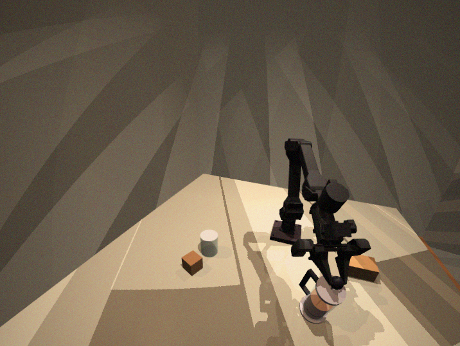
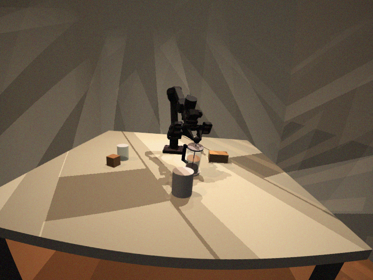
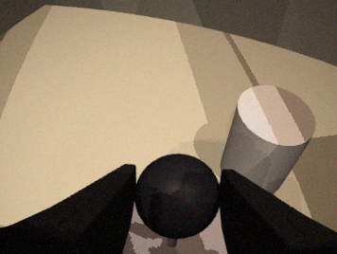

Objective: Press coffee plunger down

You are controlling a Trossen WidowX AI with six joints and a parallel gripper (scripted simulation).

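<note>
The coffee press is 30 mm behind my gripper tip, 20 mm to the right of it and 80 mm below it.
</note>
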